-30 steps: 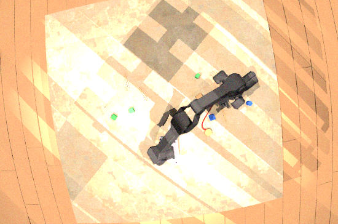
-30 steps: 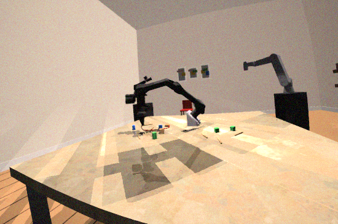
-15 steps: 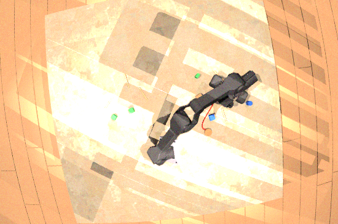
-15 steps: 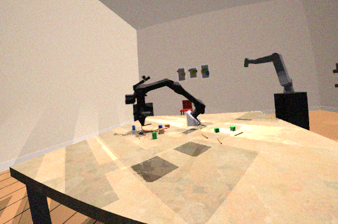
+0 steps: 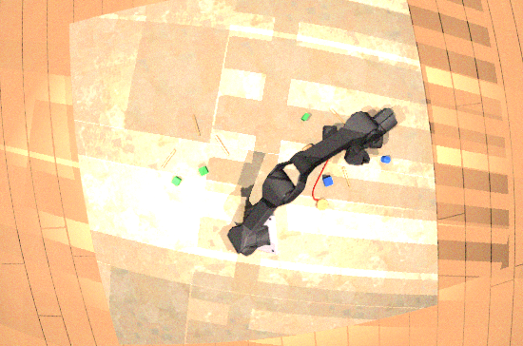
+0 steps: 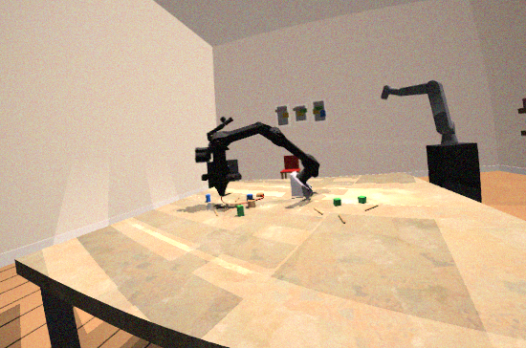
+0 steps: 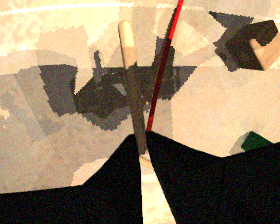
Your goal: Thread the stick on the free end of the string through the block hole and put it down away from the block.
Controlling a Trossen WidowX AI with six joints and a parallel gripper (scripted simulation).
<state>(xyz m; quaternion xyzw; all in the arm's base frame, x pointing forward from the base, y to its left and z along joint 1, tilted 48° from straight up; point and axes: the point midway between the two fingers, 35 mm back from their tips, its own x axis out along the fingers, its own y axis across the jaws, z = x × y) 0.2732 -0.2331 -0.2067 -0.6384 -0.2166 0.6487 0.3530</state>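
Right now my gripper tip is 120 mm to the right of the wooden block, 40 mm above it and 30 mm past it. The rest, counted from my gripper tip: blue cube: 140 mm behind, 70 mm to the left, 40 mm below; blue cylinder: 140 mm to the right, 100 mm behind, 30 mm below; thin wooden stick: 10 mm behind.
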